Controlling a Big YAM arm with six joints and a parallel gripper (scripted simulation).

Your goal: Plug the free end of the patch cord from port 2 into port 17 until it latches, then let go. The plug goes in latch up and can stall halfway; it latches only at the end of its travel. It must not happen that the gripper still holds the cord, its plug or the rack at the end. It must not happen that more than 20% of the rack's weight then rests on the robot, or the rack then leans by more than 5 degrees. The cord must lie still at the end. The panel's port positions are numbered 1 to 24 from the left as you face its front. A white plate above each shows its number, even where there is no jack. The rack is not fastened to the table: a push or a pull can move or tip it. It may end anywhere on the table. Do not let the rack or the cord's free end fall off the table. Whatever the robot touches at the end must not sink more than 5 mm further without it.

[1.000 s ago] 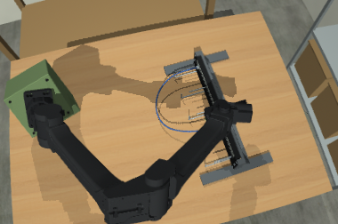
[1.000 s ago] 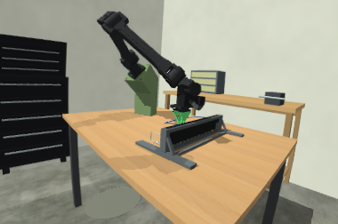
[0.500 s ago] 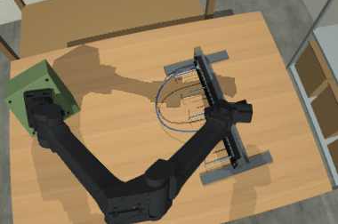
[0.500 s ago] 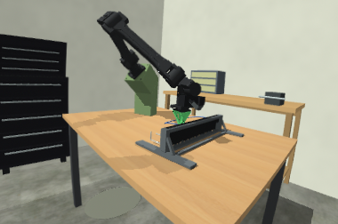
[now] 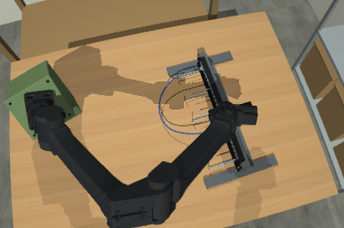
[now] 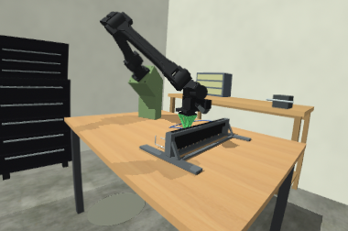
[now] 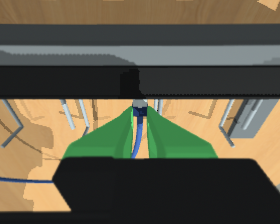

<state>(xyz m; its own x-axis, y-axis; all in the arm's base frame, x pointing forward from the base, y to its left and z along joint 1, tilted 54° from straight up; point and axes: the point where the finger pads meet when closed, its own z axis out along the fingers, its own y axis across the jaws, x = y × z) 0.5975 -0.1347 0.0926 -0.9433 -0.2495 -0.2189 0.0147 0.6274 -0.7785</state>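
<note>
The plug lies 2 cm ahead of my hand.
</note>
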